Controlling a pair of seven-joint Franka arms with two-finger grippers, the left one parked.
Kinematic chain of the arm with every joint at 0, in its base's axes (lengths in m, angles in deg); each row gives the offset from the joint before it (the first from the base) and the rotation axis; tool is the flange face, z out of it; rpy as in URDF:
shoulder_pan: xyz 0 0 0.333 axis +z
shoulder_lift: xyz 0 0 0 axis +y
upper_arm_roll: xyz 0 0 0.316 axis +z
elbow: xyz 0.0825 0 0 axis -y
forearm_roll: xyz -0.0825 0 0.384 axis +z
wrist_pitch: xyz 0 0 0 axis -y
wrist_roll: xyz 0.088 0 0 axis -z
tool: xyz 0 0 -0.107 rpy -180 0 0
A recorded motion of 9 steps. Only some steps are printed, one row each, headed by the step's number.
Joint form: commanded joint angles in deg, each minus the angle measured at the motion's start. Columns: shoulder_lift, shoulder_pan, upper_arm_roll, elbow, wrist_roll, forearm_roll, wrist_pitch.
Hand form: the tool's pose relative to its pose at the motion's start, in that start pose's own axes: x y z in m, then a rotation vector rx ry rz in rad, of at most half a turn. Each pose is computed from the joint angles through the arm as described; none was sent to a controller.
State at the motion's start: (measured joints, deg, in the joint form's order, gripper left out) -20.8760 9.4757 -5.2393 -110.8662 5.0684 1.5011 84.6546
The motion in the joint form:
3: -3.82 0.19 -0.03 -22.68 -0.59 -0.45 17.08
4: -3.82 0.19 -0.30 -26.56 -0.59 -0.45 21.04
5: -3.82 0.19 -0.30 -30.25 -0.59 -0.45 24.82
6: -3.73 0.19 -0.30 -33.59 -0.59 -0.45 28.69
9: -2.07 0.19 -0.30 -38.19 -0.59 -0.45 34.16
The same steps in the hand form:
3: -0.0061 0.0043 0.1353 -0.0055 -0.0312 -0.0092
4: -0.0073 0.0071 0.1617 -0.0033 -0.0299 -0.0040
5: -0.0102 0.0079 0.1866 -0.0036 -0.0283 -0.0029
6: -0.0131 0.0088 0.2090 -0.0035 -0.0205 -0.0018
9: -0.0169 0.0104 0.2490 -0.0079 -0.0338 0.0014

